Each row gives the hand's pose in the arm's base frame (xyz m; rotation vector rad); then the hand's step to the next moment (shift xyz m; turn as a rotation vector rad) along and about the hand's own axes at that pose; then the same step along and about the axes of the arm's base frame.
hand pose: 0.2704 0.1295 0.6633 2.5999 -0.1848 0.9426
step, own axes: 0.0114 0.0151 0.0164 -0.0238 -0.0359 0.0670
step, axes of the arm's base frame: 0.0148 -0.0202 0.0001 0.0302 0.0075 -0.0733
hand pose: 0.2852 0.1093 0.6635 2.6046 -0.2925 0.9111
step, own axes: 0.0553 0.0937 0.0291 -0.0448 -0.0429 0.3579
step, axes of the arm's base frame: 0.0299 -0.1013 0.0392 0.1785 -0.1020 -0.2995
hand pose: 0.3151 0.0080 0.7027 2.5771 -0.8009 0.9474
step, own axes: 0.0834 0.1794 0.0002 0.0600 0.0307 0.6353
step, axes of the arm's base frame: -0.0525 -0.1784 0.0674 0.3422 -0.3235 -0.4318
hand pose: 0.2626 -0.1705 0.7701 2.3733 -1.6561 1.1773
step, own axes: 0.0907 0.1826 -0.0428 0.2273 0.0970 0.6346
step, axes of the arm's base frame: -0.1584 -0.1348 0.0128 0.3137 -0.4859 -0.3596
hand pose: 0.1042 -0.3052 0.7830 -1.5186 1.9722 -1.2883
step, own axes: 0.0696 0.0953 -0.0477 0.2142 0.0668 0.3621
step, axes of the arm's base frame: -0.1162 -0.0390 -0.0343 0.1408 -0.3525 -0.1933
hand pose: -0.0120 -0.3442 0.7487 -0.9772 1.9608 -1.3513
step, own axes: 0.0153 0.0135 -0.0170 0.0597 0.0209 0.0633
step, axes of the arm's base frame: -0.0254 -0.0004 -0.0077 0.0095 -0.0777 -0.0434
